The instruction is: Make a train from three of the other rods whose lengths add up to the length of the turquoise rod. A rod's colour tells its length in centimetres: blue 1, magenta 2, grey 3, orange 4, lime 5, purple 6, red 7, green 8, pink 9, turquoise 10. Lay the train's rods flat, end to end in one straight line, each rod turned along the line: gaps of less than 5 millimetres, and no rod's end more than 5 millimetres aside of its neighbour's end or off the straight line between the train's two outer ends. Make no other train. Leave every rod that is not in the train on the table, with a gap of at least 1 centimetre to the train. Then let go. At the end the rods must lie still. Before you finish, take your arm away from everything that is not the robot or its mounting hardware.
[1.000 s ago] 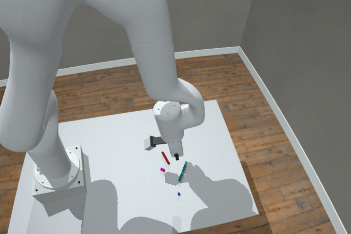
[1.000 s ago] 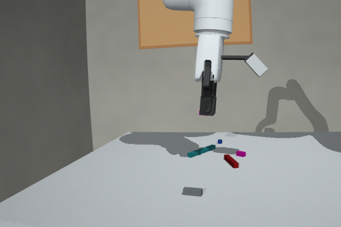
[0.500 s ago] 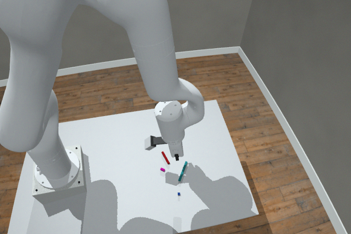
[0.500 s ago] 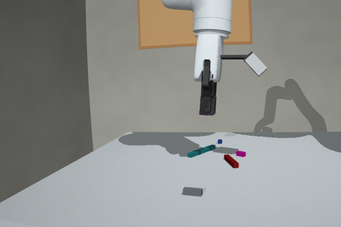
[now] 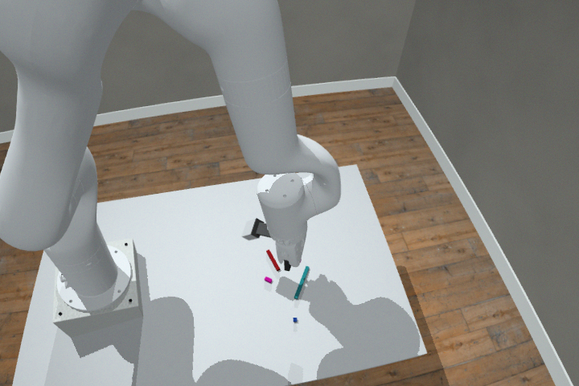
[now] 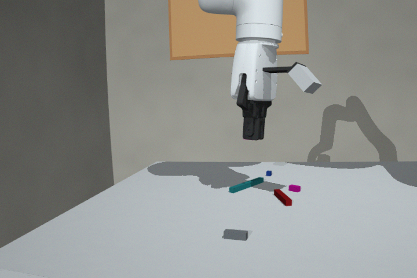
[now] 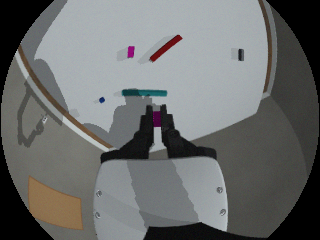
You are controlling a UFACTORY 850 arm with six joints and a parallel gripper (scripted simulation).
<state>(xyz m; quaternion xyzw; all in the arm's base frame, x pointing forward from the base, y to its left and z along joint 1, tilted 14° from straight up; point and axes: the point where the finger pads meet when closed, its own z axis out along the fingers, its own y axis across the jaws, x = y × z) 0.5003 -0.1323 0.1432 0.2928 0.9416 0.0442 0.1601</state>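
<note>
My gripper is now 130 mm to the left of the blue rod, 120 mm above it and 50 mm past it. Round my hand: turquoise rod 120 mm below, 30 mm to the right, 10 mm ahead; grey rod 220 mm to the left, 120 mm below, 50 mm ahead; red rod 120 mm below, 60 mm to the left, 40 mm behind.
</note>
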